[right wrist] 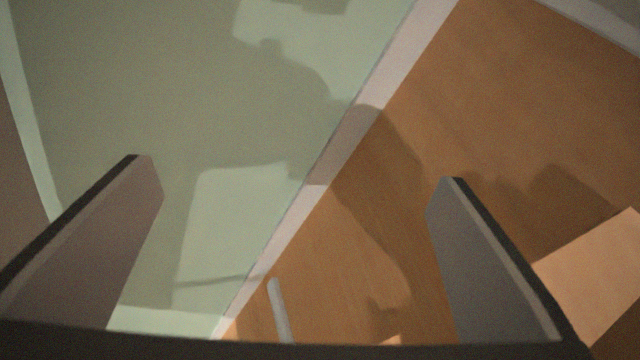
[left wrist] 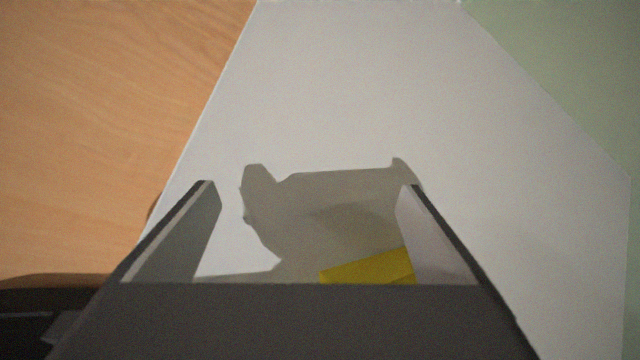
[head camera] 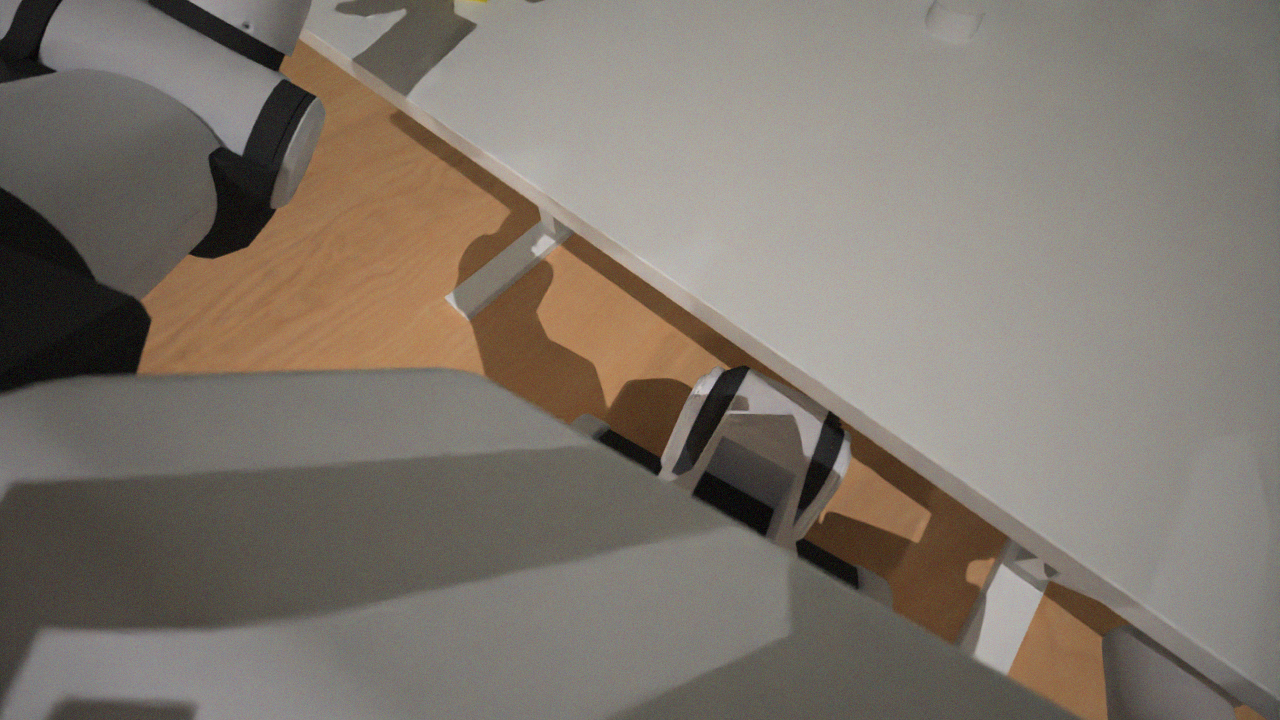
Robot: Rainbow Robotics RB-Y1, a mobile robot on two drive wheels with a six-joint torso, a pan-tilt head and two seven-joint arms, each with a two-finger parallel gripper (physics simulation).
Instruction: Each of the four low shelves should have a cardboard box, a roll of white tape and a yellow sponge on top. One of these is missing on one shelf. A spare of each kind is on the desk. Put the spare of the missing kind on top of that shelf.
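Places are measured from the robot's base along level axes (x ahead, y left, z up), in centimetres.
Pixels of known places: left gripper, fingertip midpoint: (left wrist: 309,195); right gripper, fingertip midpoint: (right wrist: 298,186).
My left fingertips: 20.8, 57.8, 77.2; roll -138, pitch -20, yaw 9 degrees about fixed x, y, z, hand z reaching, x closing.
Ahead of a thing's pixels: the offset from my left fingertips to its middle, as dx, dy, dz. Level surfaces: height alone.
A yellow sponge @(+9.3, -7.2, -2.8) (head camera: 470,0) (left wrist: 372,267) lies on the white desk @(dz -5.1) (head camera: 805,223) (left wrist: 350,95); a sliver shows at the head view's top edge, and part shows low in the left wrist view. My left gripper (left wrist: 309,195) is open above the desk, with the sponge partly hidden behind the gripper body, nearer its right finger in the picture. A small white round thing @(+26.0, -55.2, -3.9) (head camera: 954,21), possibly the roll of tape, stands at the head view's top right. My right gripper (right wrist: 298,186) is open and empty, facing floor and wall. I cannot make out a cardboard box or the low shelves.
The desk's front edge runs diagonally through the head view, with white desk feet (head camera: 505,273) (head camera: 1011,608) below. My left arm (head camera: 161,98) is at the upper left. A green wall (right wrist: 150,100) with a pale baseboard (right wrist: 345,135) meets the wooden floor @(dz -77.1) (right wrist: 500,100).
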